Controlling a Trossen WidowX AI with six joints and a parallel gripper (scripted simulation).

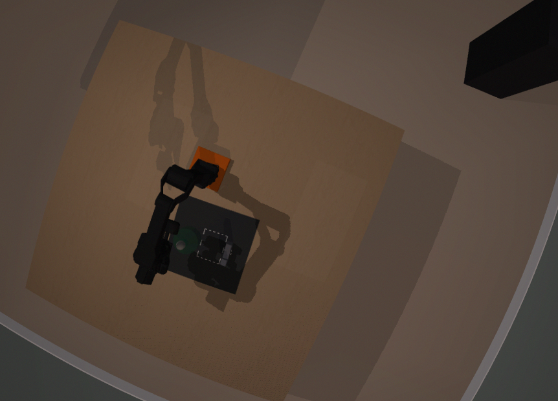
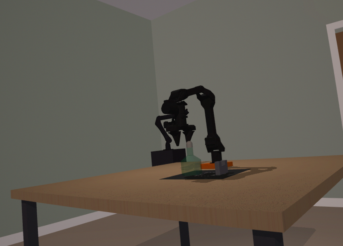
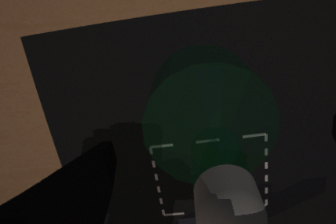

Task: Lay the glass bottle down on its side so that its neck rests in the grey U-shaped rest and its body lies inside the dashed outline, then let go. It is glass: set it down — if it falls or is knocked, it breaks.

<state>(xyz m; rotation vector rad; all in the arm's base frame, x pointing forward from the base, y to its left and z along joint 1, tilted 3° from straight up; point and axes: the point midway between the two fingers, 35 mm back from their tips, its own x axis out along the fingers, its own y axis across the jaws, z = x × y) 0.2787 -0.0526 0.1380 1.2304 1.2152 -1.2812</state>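
Right now my gripper tip is 40 mm to the right of the green glass bottle and 50 mm above it. The rest, counted from my gripper tip: black mat (10 mm ahead, 120 mm to the left, 140 mm below).
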